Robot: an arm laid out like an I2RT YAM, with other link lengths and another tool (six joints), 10 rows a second.
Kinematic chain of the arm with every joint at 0, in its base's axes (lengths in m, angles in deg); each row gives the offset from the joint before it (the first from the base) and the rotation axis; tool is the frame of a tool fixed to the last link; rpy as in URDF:
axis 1: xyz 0 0 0.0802 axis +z
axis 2: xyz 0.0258 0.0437 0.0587 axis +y
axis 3: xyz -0.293 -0.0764 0 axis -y
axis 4: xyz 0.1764 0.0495 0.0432 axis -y
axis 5: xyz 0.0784 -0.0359 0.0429 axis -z
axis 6: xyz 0.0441 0 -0.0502 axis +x
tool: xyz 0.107 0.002 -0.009 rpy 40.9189 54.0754 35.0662
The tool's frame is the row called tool.
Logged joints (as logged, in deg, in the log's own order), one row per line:
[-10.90 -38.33 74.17 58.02 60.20 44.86]
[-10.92 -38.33 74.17 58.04 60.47 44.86]
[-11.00 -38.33 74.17 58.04 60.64 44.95]
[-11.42 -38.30 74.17 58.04 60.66 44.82]
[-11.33 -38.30 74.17 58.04 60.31 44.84]
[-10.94 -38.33 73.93 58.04 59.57 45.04]
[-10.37 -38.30 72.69 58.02 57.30 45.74]
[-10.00 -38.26 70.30 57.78 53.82 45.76]
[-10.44 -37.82 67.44 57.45 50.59 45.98]
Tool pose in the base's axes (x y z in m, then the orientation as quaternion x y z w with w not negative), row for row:
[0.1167 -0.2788 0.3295 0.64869 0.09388 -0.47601 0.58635]
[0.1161 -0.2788 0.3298 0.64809 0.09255 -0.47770 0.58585]
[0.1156 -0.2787 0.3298 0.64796 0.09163 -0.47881 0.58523]
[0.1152 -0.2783 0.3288 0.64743 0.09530 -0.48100 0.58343]
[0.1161 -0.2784 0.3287 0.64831 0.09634 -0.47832 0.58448]
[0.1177 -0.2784 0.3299 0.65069 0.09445 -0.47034 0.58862]
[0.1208 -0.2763 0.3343 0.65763 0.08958 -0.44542 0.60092]
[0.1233 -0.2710 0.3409 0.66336 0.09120 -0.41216 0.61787]
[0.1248 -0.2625 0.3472 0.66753 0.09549 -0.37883 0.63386]
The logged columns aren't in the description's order. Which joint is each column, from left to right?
Columns, left to right: axis 4, axis 1, axis 2, axis 3, axis 5, axis 6.
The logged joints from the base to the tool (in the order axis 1, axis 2, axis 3, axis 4, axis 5, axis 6), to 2 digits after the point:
[-38.33 74.17 58.02 -10.90 60.20 44.86]
[-38.33 74.17 58.04 -10.92 60.47 44.86]
[-38.33 74.17 58.04 -11.00 60.64 44.95]
[-38.30 74.17 58.04 -11.42 60.66 44.82]
[-38.30 74.17 58.04 -11.33 60.31 44.84]
[-38.33 73.93 58.04 -10.94 59.57 45.04]
[-38.30 72.69 58.02 -10.37 57.30 45.74]
[-38.26 70.30 57.78 -10.00 53.82 45.76]
[-37.82 67.44 57.45 -10.44 50.59 45.98]

